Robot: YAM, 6 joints.
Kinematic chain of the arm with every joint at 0, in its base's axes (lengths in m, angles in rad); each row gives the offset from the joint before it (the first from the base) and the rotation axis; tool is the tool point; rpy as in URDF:
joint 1: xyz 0 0 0.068 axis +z
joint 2: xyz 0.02 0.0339 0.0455 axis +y
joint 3: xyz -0.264 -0.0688 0 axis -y
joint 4: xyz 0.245 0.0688 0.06 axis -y
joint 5: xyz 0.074 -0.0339 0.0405 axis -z
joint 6: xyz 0.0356 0 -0.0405 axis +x
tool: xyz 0 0 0 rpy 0 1.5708 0
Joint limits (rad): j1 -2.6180..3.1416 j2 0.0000..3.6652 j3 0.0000..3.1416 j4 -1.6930..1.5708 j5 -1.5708..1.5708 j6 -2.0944..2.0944
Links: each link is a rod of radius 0.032 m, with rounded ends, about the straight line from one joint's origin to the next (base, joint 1, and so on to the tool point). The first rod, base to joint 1, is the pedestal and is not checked.
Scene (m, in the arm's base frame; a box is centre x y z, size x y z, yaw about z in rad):
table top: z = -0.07
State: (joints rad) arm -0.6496 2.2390 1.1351 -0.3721 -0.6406 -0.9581
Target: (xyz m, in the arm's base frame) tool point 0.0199 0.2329 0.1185
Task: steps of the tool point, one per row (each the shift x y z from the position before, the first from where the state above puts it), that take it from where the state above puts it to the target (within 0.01 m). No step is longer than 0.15 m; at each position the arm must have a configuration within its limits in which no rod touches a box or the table.
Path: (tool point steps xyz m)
1: 0.0302 0.0991 0.0171
2: -0.0014 0.0993 0.0159
3: -0.0304 0.0899 0.0145
4: -0.0539 0.0724 0.0132
5: -0.0697 0.0494 0.0118
6: -0.0769 0.0236 0.0103
7: -0.0753 -0.0017 0.0088

